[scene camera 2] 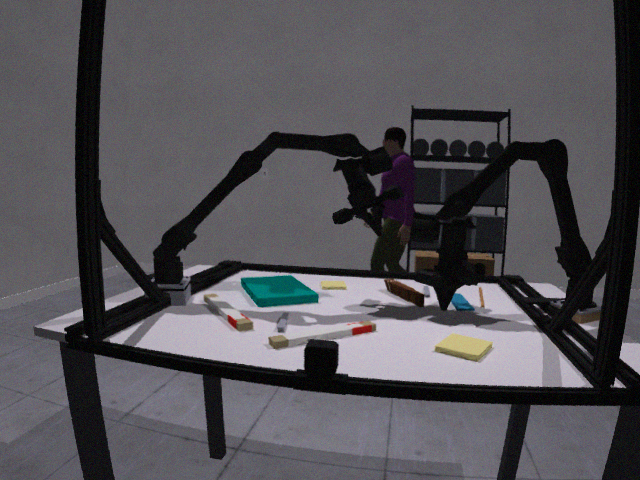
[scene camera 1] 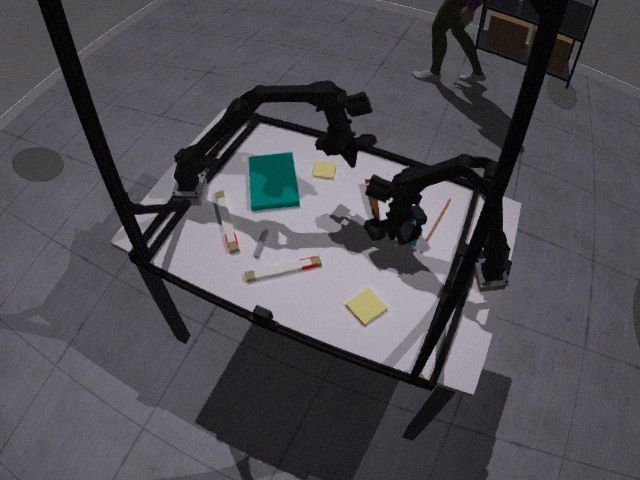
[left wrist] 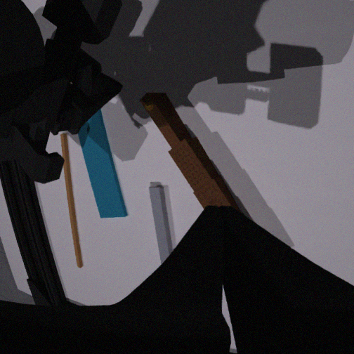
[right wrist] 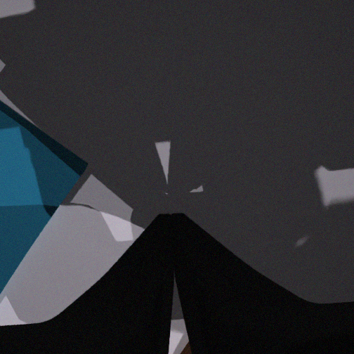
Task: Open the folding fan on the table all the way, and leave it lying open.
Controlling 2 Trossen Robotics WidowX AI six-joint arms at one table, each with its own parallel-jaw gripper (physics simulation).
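Pixels of known places: left gripper, fingertip midpoint: (scene camera 2: pixel 380 236) (scene camera 1: pixel 353 167); right gripper, fingertip midpoint: (scene camera 2: pixel 443 310) (scene camera 1: pixel 391 239); left arm's base, origin of the base link: (scene camera 2: pixel 168 281) (scene camera 1: pixel 188 184); right arm's base, origin of the base link: (scene camera 1: pixel 492 271).
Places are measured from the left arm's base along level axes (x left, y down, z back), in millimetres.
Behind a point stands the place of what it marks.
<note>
The folding fan (scene camera 1: pixel 374 205) @(x -42, y 18, z -605 mm) (scene camera 2: pixel 404 292) @(x -38, y 29, z -597 mm) (left wrist: pixel 188 159) is a narrow brown stack of sticks, folded shut on the table towards the back right. The left wrist view shows its upper part; my left fingers cover the rest. My left gripper (scene camera 1: pixel 353 163) @(x -14, y -113, z -533 mm) (scene camera 2: pixel 380 232) @(x -14, y -113, z -533 mm) (left wrist: pixel 216 217) is shut and empty, high above the table behind the fan. My right gripper (scene camera 2: pixel 444 308) @(x -145, y 49, z -658 mm) (right wrist: pixel 170 225) is shut and empty, low over the table between the fan and the blue block. In scene camera 1 its tips cannot be made out. A brown sliver shows at the bottom of the right wrist view.
The blue block (scene camera 2: pixel 461 302) @(x -106, y 44, z -728 mm) (left wrist: pixel 104 175) (right wrist: pixel 20 170), a thin orange stick (scene camera 1: pixel 438 220) @(x -63, y 43, z -815 mm) and a grey bar (left wrist: pixel 159 220) lie by the fan. A teal book (scene camera 1: pixel 273 180) @(x 52, y 28, z -281 mm), two yellow pads (scene camera 1: pixel 324 170) @(x 121, y 40, z -442 mm) (scene camera 1: pixel 366 306) @(x -386, y 38, z -586 mm) and two white bars (scene camera 1: pixel 225 222) @(x -127, y 34, z -153 mm) (scene camera 1: pixel 282 269) @(x -283, y 35, z -349 mm) lie further off.
</note>
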